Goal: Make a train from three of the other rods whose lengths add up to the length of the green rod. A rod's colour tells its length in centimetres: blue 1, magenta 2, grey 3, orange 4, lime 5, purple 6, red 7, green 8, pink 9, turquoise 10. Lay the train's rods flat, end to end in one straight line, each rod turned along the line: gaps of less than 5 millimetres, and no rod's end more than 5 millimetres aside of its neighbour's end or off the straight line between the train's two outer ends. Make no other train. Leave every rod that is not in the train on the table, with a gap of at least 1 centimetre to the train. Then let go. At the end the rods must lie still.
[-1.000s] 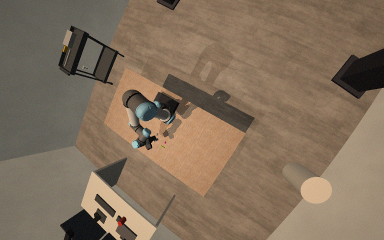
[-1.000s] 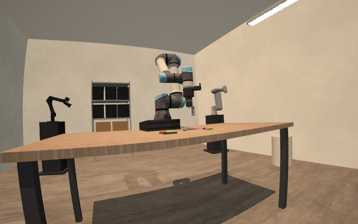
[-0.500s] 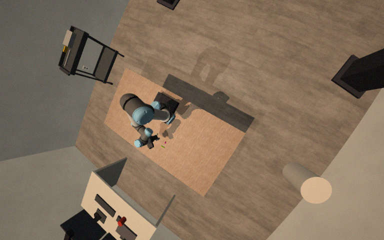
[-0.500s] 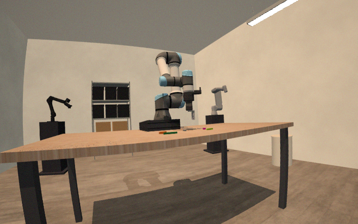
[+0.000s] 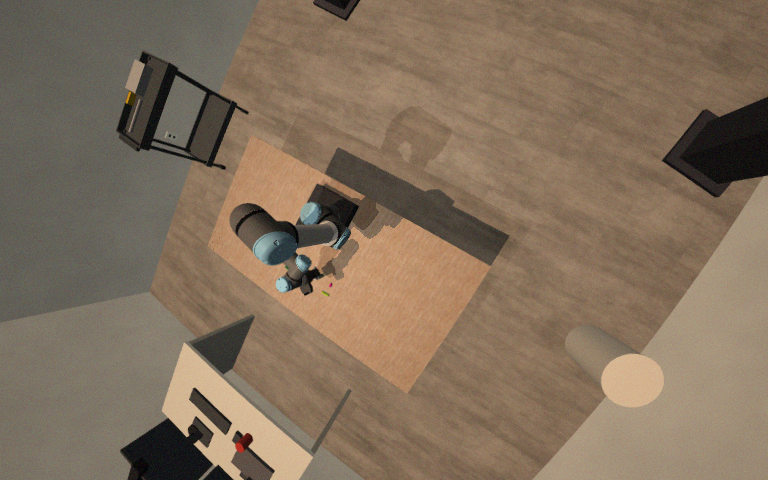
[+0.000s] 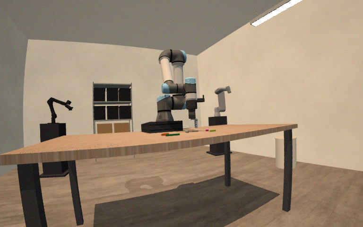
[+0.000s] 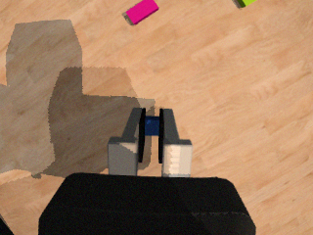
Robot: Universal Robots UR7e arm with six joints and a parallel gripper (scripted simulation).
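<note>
My gripper is now 20 mm short of the magenta rod, 70 mm to the right of it and 40 mm above it. From my hand the other things lie so: lime rod (90 mm ahead, 80 mm to the left, 40 mm below); small blue rod (10 mm below); grey rod (20 mm ahead, 70 mm to the right, 40 mm below).
</note>
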